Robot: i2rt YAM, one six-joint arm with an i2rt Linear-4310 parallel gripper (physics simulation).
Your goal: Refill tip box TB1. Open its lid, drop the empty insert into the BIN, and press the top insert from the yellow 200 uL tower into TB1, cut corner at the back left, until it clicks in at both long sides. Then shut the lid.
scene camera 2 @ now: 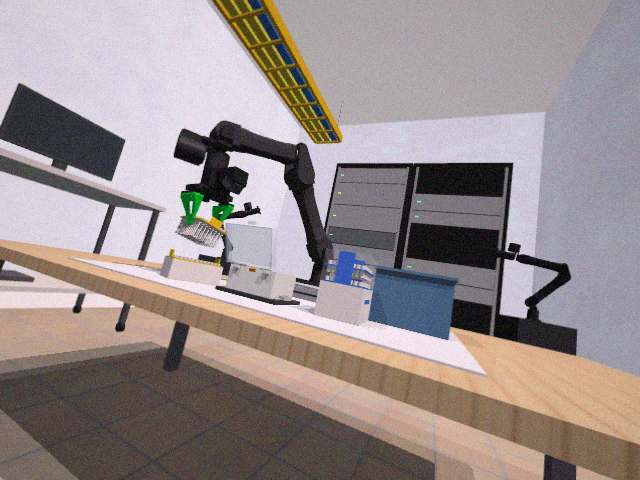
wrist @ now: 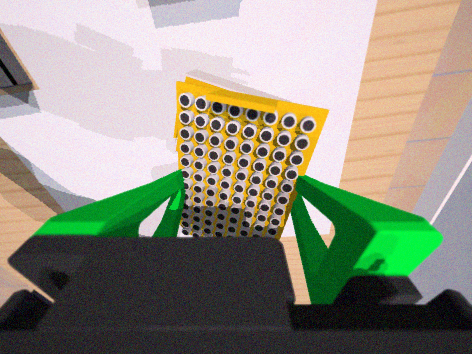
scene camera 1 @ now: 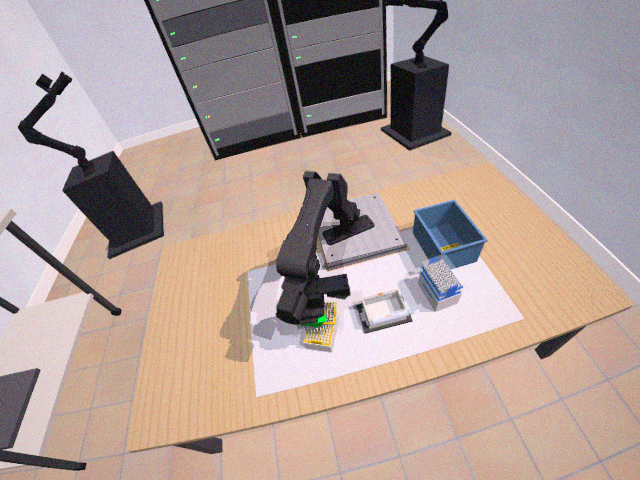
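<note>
My gripper [scene camera 1: 316, 319] [scene camera 2: 205, 222] [wrist: 236, 177], with green fingers, is shut on a yellow insert full of tips [scene camera 2: 200, 232] [wrist: 242, 150]. The insert hangs between the fingers, looks tilted in the scene camera 2 view, and is above the yellow tower, clear of it. The yellow tower [scene camera 1: 317, 336] [scene camera 2: 190, 269] stands on the white mat with a yellow layer on top. Tip box TB1 [scene camera 2: 258, 282] stands open beside it; its clear lid [scene camera 2: 250, 245] is upright. Its inside looks pale in the scene camera 1 view. The blue BIN [scene camera 1: 467, 254] [scene camera 2: 413, 302] stands at the right; the empty insert cannot be made out.
A blue and white tip tower [scene camera 1: 439, 283] [scene camera 2: 343, 300] stands between TB1 and the BIN. TB1 sits on a dark base [scene camera 1: 388, 323] [scene camera 2: 258, 296]. The arm's grey base plate [scene camera 1: 364, 251] lies behind. The white mat [scene camera 1: 289, 374] lies on the wooden table [scene camera 1: 191, 335].
</note>
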